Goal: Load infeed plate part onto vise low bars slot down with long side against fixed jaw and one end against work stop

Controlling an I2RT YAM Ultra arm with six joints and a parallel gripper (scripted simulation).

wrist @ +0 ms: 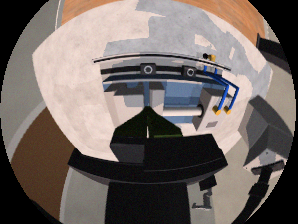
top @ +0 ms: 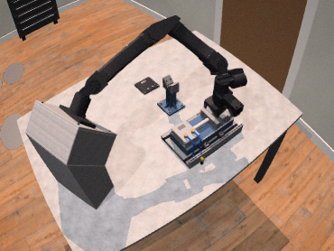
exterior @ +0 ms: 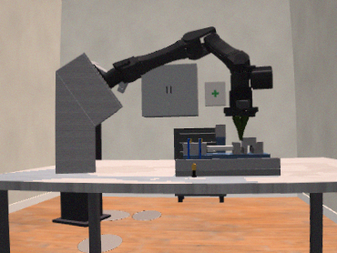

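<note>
Now: hand 20 mm short of the grey part, 10 mm to the right of it and 20 mm above it. From my hand the other things lie so: fixed jaw: 50 mm ahead, 30 mm to the left, 30 mm below; then moving jaw: 20 mm behind, 20 mm to the left, 30 mm below; then air cylinder rod: 70 mm behind, 30 mm below.
</note>
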